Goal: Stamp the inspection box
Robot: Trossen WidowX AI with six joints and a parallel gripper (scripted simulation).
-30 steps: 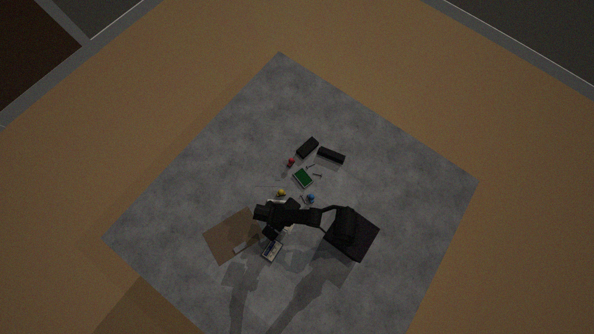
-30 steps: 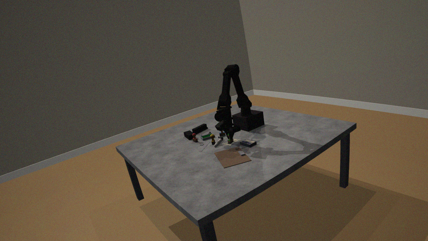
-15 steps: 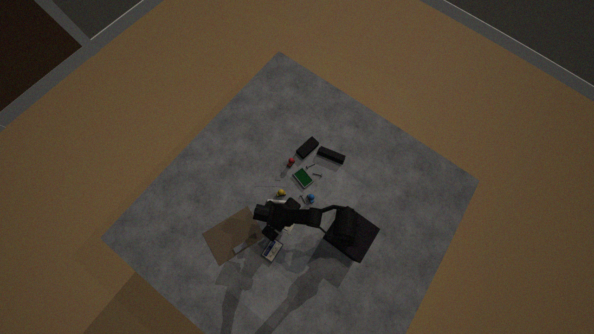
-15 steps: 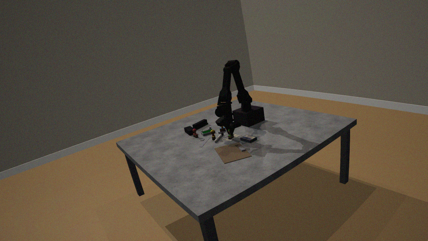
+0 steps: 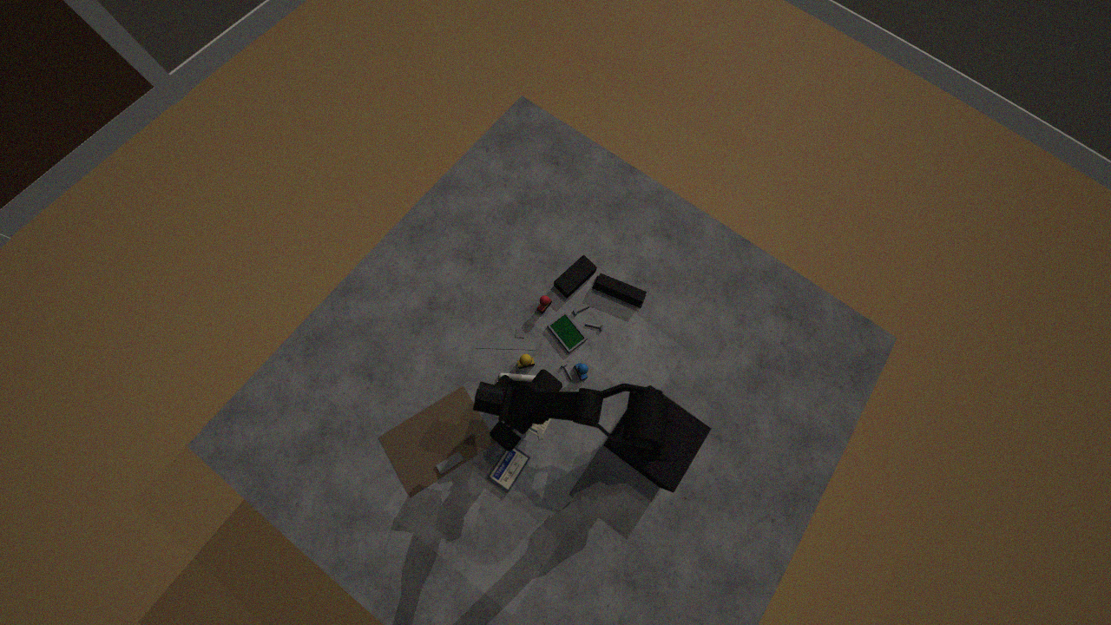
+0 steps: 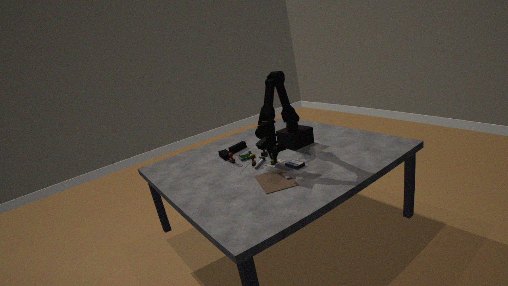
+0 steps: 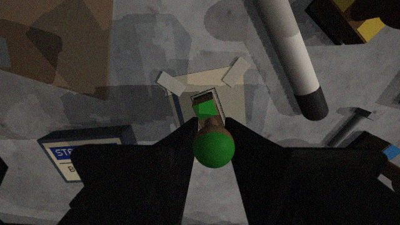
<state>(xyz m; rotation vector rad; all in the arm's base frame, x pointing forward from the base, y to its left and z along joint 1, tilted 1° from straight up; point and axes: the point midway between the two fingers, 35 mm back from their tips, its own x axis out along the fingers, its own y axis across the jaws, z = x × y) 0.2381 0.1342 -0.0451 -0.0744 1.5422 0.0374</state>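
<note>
The green-knobbed stamp lies right at my gripper tip. The rest, counted from my gripper tip: cream card 10 mm behind, 30 mm below; then white marker 40 mm ahead, 70 mm to the right, 10 mm below; then yellow-knobbed stamp 80 mm ahead, 80 mm to the right.
</note>
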